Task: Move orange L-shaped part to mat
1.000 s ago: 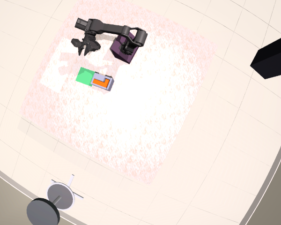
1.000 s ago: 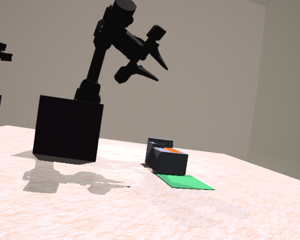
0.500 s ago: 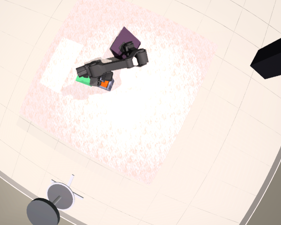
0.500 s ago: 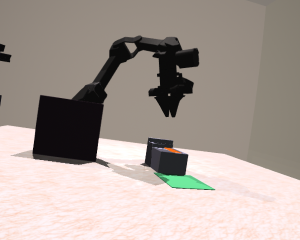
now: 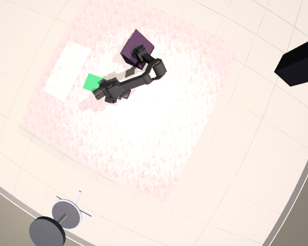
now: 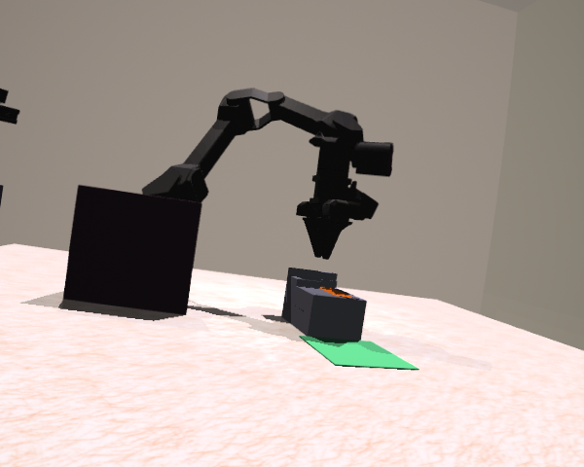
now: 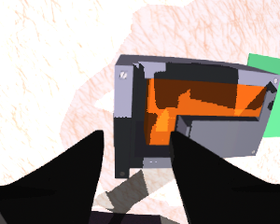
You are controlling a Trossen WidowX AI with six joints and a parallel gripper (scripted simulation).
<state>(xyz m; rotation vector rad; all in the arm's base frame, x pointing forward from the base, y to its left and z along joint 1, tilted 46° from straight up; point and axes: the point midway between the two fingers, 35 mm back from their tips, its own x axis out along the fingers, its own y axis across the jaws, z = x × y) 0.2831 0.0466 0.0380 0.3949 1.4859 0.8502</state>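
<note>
Now: the orange part 70 mm below my gripper tip, 50 mm to the right of it and 10 mm ahead of it. From my gripper tip the other things lie so: green mat: 210 mm to the right, 130 mm below, 40 mm ahead.
</note>
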